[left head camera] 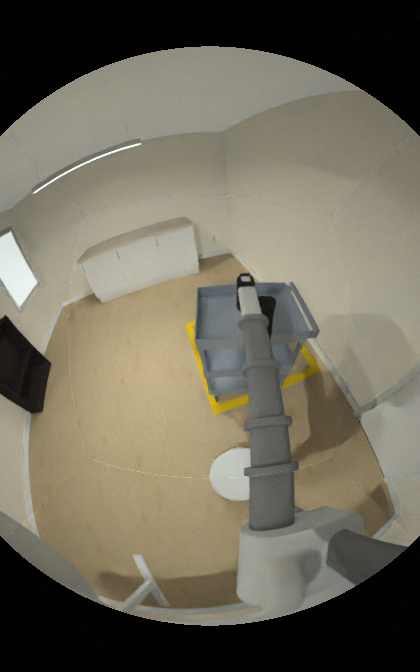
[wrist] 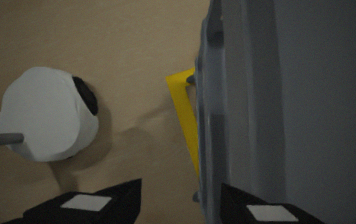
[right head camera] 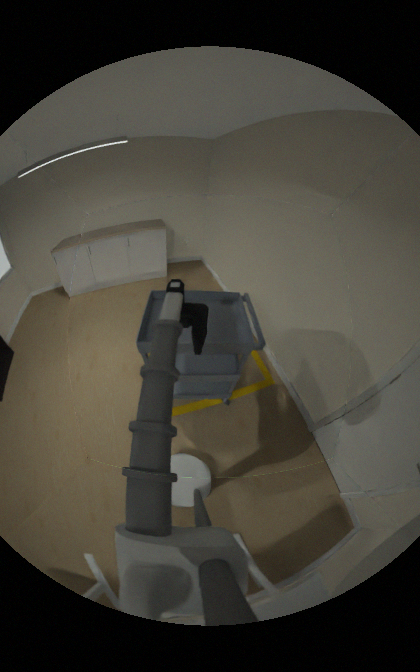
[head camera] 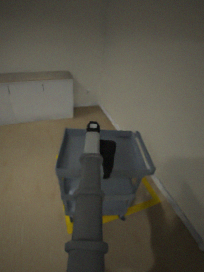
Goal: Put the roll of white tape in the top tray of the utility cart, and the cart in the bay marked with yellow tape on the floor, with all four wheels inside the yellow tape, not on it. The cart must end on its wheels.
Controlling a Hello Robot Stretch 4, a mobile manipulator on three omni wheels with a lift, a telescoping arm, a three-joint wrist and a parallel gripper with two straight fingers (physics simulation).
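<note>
The grey utility cart [head camera: 117, 187] [left head camera: 225, 359] [right head camera: 207, 365] [wrist: 320, 100] stands upright over the bay marked with yellow tape [head camera: 150, 203] [left head camera: 300, 378] [right head camera: 255, 386] [wrist: 184, 110]. In the wrist view one near wheel [wrist: 190, 79] overlaps the tape's corner; whether it rests on the tape is unclear. The far wheels are hidden. My gripper [head camera: 107, 172] [left head camera: 269, 327] [right head camera: 199, 345] [wrist: 180, 197] is open, at the near side of the cart's top tray [left head camera: 217, 315]; its right finger overlaps the tray wall in the wrist view. The roll of white tape does not show; the arm covers part of the tray.
My white round base [left head camera: 232, 475] [right head camera: 192, 480] [wrist: 42, 112] is on the floor in front of the bay. The wall runs close along the cart's right side. A white cabinet [head camera: 35, 100] [left head camera: 145, 262] [right head camera: 112, 260] stands at the back left, and a dark shelf unit is at the far left.
</note>
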